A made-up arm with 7 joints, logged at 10 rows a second.
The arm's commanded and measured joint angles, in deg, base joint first. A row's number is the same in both.
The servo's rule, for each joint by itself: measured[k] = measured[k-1] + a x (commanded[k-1-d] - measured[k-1]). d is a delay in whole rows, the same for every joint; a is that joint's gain. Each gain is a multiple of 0.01, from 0.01 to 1. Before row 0 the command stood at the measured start. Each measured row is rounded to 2 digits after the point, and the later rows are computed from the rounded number. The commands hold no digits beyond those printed.
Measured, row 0: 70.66 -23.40 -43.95 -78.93 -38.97 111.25 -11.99
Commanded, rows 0 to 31: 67.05 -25.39 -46.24 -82.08 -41.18 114.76 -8.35; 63.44 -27.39 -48.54 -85.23 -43.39 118.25 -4.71; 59.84 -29.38 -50.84 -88.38 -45.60 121.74 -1.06; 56.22 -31.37 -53.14 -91.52 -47.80 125.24 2.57; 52.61 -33.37 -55.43 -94.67 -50.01 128.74 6.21; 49.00 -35.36 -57.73 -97.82 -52.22 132.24 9.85; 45.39 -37.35 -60.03 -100.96 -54.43 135.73 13.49; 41.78 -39.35 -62.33 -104.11 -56.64 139.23 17.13; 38.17 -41.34 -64.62 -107.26 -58.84 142.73 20.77; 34.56 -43.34 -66.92 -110.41 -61.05 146.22 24.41; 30.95 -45.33 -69.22 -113.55 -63.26 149.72 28.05; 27.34 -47.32 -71.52 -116.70 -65.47 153.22 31.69; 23.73 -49.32 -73.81 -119.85 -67.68 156.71 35.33; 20.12 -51.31 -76.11 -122.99 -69.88 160.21 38.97; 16.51 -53.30 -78.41 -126.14 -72.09 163.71 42.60; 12.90 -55.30 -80.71 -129.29 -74.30 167.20 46.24; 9.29 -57.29 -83.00 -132.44 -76.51 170.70 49.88; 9.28 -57.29 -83.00 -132.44 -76.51 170.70 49.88; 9.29 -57.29 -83.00 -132.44 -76.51 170.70 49.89; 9.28 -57.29 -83.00 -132.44 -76.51 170.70 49.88; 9.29 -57.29 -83.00 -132.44 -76.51 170.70 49.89; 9.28 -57.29 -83.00 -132.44 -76.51 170.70 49.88; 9.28 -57.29 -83.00 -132.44 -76.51 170.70 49.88; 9.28 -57.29 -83.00 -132.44 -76.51 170.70 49.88; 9.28 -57.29 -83.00 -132.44 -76.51 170.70 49.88; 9.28 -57.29 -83.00 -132.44 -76.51 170.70 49.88; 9.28 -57.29 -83.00 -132.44 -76.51 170.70 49.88; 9.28 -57.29 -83.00 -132.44 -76.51 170.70 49.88; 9.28 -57.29 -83.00 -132.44 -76.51 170.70 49.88; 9.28 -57.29 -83.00 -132.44 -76.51 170.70 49.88; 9.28 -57.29 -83.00 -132.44 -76.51 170.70 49.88; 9.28 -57.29 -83.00 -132.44 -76.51 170.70 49.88
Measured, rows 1 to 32: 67.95 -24.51 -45.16 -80.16 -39.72 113.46 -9.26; 64.57 -26.12 -46.95 -82.14 -40.97 116.48 -5.85; 61.02 -27.95 -49.01 -84.57 -42.54 119.79 -2.26; 57.42 -29.87 -51.20 -87.28 -44.33 123.22 1.36; 53.81 -31.83 -53.44 -90.16 -46.26 126.70 5.00; 50.20 -33.81 -55.71 -93.15 -48.29 130.19 8.64; 46.59 -35.79 -58.00 -96.20 -50.38 133.68 12.28; 42.98 -37.78 -60.29 -99.28 -52.51 137.18 15.92; 39.37 -39.77 -62.58 -102.39 -54.66 140.68 19.56; 35.76 -41.77 -64.88 -105.52 -56.83 144.17 23.20; 32.15 -43.76 -67.18 -108.65 -59.02 147.67 26.84; 28.54 -45.75 -69.48 -111.79 -61.21 151.17 30.48; 24.93 -47.75 -71.77 -114.93 -63.41 154.66 34.12; 21.32 -49.74 -74.07 -118.07 -65.61 158.16 37.76; 17.71 -51.73 -76.37 -121.22 -67.81 161.66 41.39; 14.10 -53.73 -78.67 -124.37 -70.02 165.15 45.03; 10.49 -55.72 -80.96 -127.52 -72.23 168.65 48.67; 9.58 -56.60 -82.04 -129.44 -73.69 169.94 49.58; 9.36 -56.99 -82.55 -130.61 -74.65 170.42 49.81; 9.30 -57.16 -82.79 -131.32 -75.28 170.60 49.86; 9.29 -57.23 -82.90 -131.76 -75.70 170.66 49.88; 9.28 -57.26 -82.95 -132.03 -75.98 170.69 49.88; 9.28 -57.28 -82.98 -132.19 -76.16 170.70 49.88; 9.28 -57.29 -82.99 -132.29 -76.28 170.70 49.88; 9.28 -57.29 -83.00 -132.35 -76.36 170.70 49.88; 9.28 -57.29 -83.00 -132.39 -76.41 170.70 49.88; 9.28 -57.29 -83.00 -132.41 -76.44 170.70 49.88; 9.28 -57.29 -83.00 -132.42 -76.46 170.70 49.88; 9.28 -57.29 -83.00 -132.43 -76.48 170.70 49.88; 9.28 -57.29 -83.00 -132.43 -76.49 170.70 49.88; 9.28 -57.29 -83.00 -132.43 -76.50 170.70 49.88; 9.28 -57.29 -83.00 -132.43 -76.50 170.70 49.88
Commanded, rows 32 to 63: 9.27 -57.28 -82.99 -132.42 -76.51 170.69 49.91; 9.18 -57.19 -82.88 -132.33 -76.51 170.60 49.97; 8.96 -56.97 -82.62 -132.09 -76.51 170.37 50.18; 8.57 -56.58 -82.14 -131.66 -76.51 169.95 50.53; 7.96 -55.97 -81.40 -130.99 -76.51 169.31 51.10; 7.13 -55.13 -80.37 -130.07 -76.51 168.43 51.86; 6.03 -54.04 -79.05 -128.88 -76.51 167.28 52.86; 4.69 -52.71 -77.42 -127.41 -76.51 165.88 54.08; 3.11 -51.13 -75.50 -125.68 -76.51 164.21 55.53; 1.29 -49.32 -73.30 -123.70 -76.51 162.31 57.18; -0.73 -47.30 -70.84 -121.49 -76.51 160.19 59.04; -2.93 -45.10 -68.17 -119.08 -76.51 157.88 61.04; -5.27 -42.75 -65.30 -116.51 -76.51 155.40 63.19; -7.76 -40.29 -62.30 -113.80 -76.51 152.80 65.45; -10.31 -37.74 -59.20 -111.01 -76.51 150.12 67.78; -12.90 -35.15 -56.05 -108.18 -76.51 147.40 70.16; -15.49 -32.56 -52.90 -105.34 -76.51 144.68 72.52; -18.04 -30.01 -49.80 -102.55 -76.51 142.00 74.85; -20.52 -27.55 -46.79 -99.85 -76.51 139.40 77.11; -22.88 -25.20 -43.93 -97.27 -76.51 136.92 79.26; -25.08 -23.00 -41.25 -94.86 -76.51 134.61 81.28; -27.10 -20.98 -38.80 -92.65 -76.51 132.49 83.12; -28.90 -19.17 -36.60 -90.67 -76.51 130.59 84.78; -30.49 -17.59 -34.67 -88.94 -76.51 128.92 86.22; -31.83 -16.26 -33.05 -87.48 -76.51 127.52 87.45; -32.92 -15.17 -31.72 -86.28 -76.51 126.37 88.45; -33.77 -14.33 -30.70 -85.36 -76.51 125.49 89.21; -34.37 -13.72 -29.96 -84.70 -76.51 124.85 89.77; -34.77 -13.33 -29.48 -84.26 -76.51 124.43 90.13; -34.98 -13.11 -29.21 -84.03 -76.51 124.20 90.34; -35.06 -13.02 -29.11 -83.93 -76.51 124.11 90.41; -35.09 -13.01 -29.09 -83.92 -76.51 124.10 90.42
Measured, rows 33 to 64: 9.27 -57.28 -82.99 -132.43 -76.50 170.69 49.90; 9.20 -57.23 -82.93 -132.39 -76.50 170.63 49.95; 9.02 -57.08 -82.77 -132.27 -76.50 170.47 50.12; 8.68 -56.80 -82.44 -132.03 -76.50 170.14 50.43; 8.14 -56.34 -81.89 -131.62 -76.50 169.62 50.93; 7.38 -55.66 -81.08 -131.02 -76.50 168.87 51.63; 6.37 -54.75 -80.00 -130.19 -76.50 167.87 52.55; 5.11 -53.61 -78.63 -129.11 -76.50 166.62 53.70; 3.61 -52.22 -76.97 -127.77 -76.50 165.10 55.07; 1.87 -50.60 -75.02 -126.18 -76.50 163.34 56.65; -0.08 -48.75 -72.80 -124.35 -76.50 161.36 58.44; -2.22 -46.71 -70.35 -122.29 -76.50 159.17 60.39; -4.51 -44.49 -67.67 -120.04 -76.50 156.79 62.49; -6.95 -42.14 -64.82 -117.61 -76.50 154.28 64.71; -9.47 -39.68 -61.84 -115.04 -76.50 151.66 67.01; -12.04 -37.14 -58.77 -112.36 -76.50 148.98 69.37; -14.63 -34.58 -55.66 -109.62 -76.50 146.27 71.73; -17.19 -32.02 -52.55 -106.86 -76.50 143.58 74.07; -19.69 -29.52 -49.50 -104.13 -76.50 140.95 76.35; -22.08 -27.10 -46.55 -101.45 -76.50 138.41 78.53; -24.33 -24.80 -43.74 -98.88 -76.50 136.02 80.59; -26.41 -22.66 -41.12 -96.45 -76.50 133.80 82.49; -28.28 -20.71 -38.72 -94.20 -76.50 131.78 84.21; -29.94 -18.96 -36.57 -92.15 -76.50 129.98 85.72; -31.36 -17.45 -34.70 -90.33 -76.50 128.43 87.02; -32.53 -16.17 -33.12 -88.75 -76.50 127.13 88.09; -33.46 -15.14 -31.84 -87.43 -76.50 126.10 88.93; -34.14 -14.34 -30.84 -86.37 -76.50 125.31 89.56; -34.61 -13.77 -30.12 -85.55 -76.50 124.76 89.99; -34.89 -13.40 -29.64 -84.96 -76.50 124.41 90.25; -35.02 -13.19 -29.36 -84.56 -76.50 124.22 90.37; -35.07 -13.09 -29.22 -84.31 -76.50 124.14 90.41
